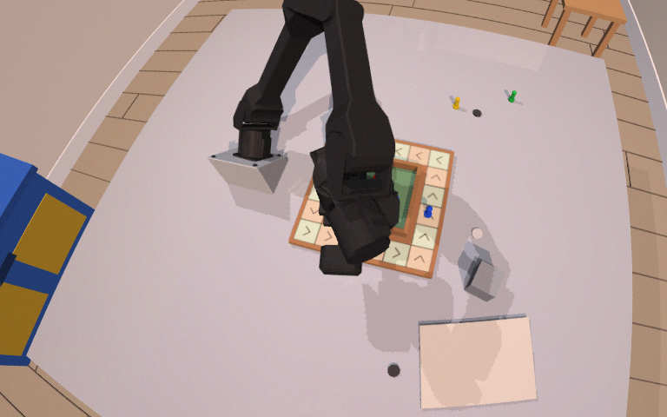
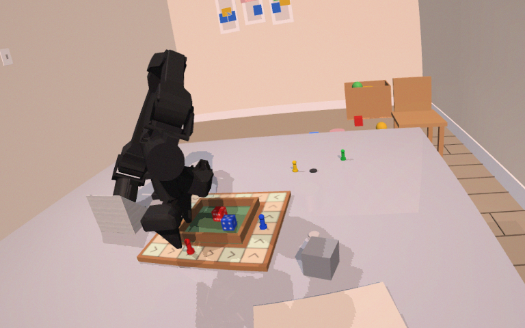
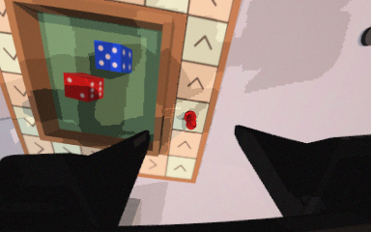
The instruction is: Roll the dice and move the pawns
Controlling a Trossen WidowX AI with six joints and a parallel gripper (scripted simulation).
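My gripper tip is now 3 cm above the red pawn. Also, from my gripper tip: blue pawn (12 cm ahead, 11 cm to the left, 3 cm below); pale sheet (30 cm ahead, 12 cm to the right, 5 cm below); white disc (23 cm ahead, 11 cm to the left, 5 cm below).
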